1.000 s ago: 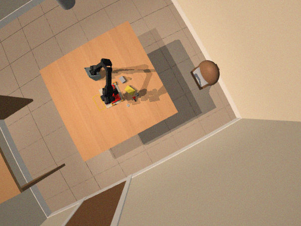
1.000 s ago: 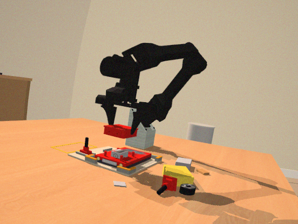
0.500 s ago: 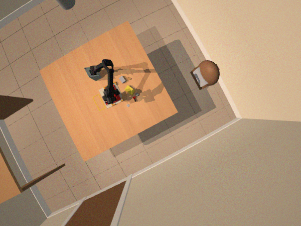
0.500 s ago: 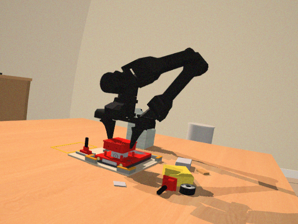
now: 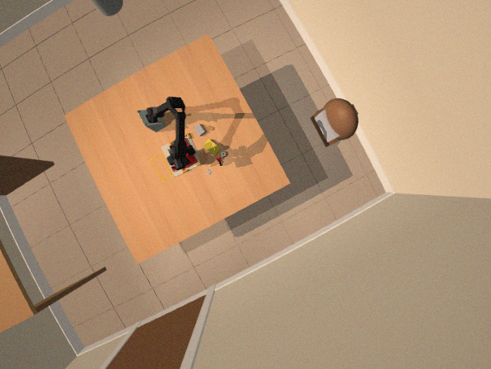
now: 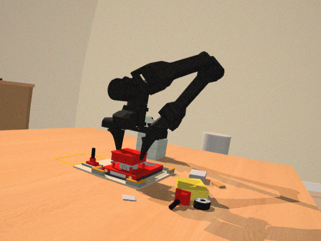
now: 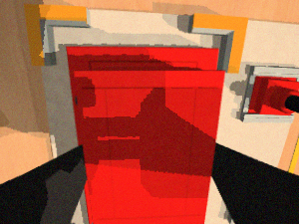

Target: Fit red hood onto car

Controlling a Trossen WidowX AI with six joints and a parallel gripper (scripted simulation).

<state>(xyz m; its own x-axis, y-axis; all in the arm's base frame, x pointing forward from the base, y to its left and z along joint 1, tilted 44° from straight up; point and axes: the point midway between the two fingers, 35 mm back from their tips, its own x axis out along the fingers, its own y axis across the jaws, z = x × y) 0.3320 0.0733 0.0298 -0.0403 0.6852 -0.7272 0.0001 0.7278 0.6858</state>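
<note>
The grey engine block is 10 mm to the left of my gripper tip and 30 mm below it. Also, from my gripper tip: grey plate (170 mm ahead, 90 mm to the left, 60 mm below); then hood (10 mm above); then pale jig (30 mm behind, 10 mm to the right, 50 mm below).
</note>
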